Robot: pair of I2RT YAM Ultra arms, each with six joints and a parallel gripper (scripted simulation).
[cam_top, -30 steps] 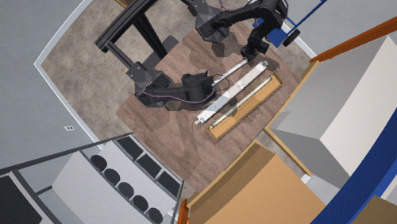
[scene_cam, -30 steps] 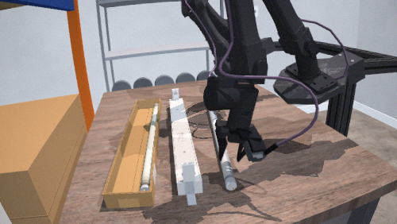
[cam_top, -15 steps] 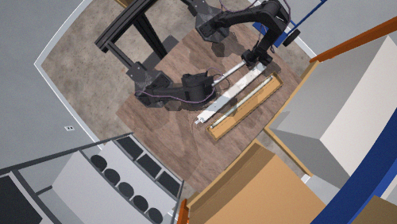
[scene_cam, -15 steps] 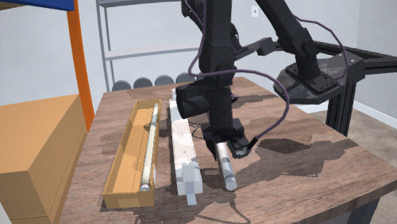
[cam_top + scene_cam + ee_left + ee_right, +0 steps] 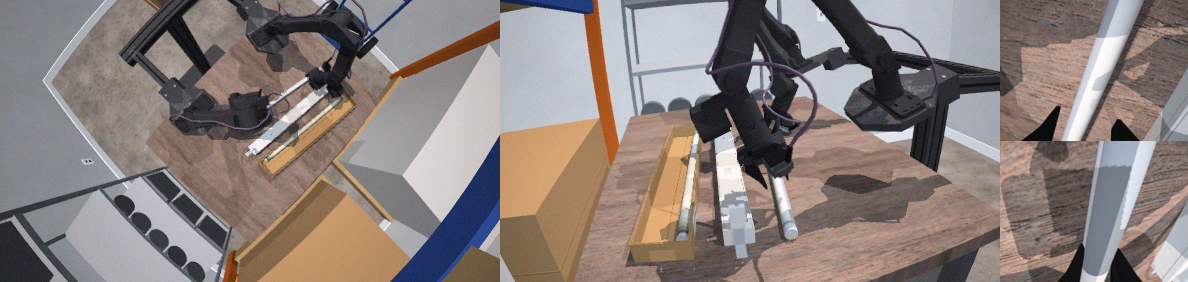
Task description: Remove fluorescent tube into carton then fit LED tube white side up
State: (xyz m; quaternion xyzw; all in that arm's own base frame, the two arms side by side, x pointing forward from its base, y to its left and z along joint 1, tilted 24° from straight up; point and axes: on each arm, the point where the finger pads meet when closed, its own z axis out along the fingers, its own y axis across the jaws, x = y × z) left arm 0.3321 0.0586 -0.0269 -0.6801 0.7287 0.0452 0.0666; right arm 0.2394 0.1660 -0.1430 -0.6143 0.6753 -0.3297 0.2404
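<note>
The LED tube is 21 cm to the left of my right hand, 5 cm ahead of it and 1 cm below it. Also, from my right hand: old fluorescent tube 27 cm ahead, 17 cm to the left; then carton 31 cm ahead, 16 cm to the left; then grey light fixture 17 cm to the left, 17 cm ahead, 3 cm above.
</note>
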